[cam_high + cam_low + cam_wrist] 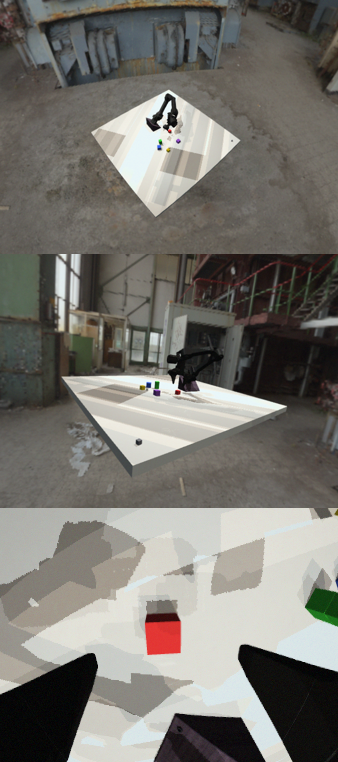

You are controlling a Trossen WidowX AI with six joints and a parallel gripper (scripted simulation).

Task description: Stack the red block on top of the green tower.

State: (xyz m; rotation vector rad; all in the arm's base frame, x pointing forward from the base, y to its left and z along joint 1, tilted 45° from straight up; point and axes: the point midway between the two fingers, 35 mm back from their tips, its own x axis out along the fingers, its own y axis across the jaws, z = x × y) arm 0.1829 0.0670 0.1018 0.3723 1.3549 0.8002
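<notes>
Right now the red block is 1 cm behind my gripper tip and 5 cm below it. The rest, counted from my gripper tip: yellow block 21 cm ahead, 17 cm to the right, 5 cm below; then blue block 12 cm ahead, 23 cm to the right, 5 cm below; then purple block 17 cm ahead, 1 cm to the right, 5 cm below.
</notes>
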